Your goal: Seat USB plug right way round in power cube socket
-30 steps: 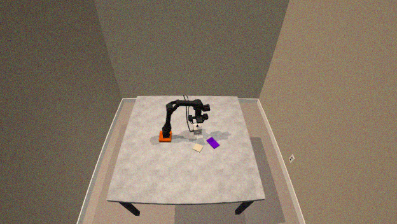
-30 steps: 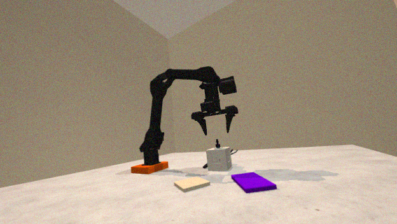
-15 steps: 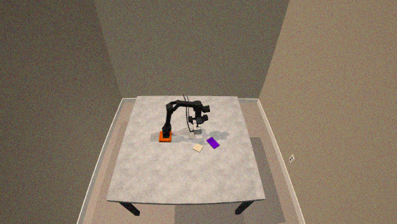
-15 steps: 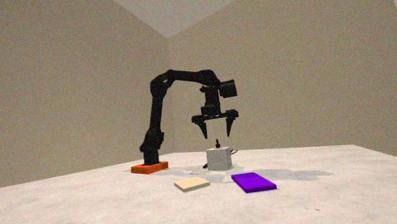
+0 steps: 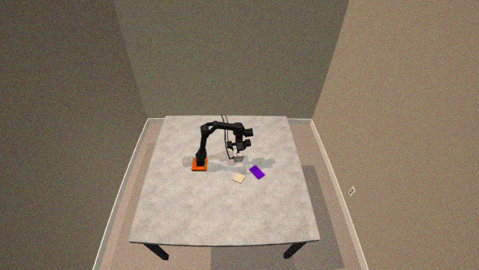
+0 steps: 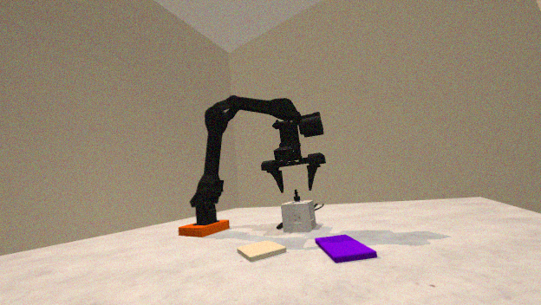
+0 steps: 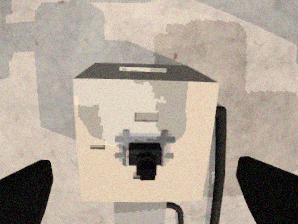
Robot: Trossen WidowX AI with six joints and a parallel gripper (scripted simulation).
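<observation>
Right now my gripper tip is 2 cm above the black USB plug. Round my gripper tip: beige flat tile 20 cm to the right, 10 cm below, 1 cm behind; purple flat tile 15 cm to the right, 14 cm ahead, 10 cm below.
</observation>
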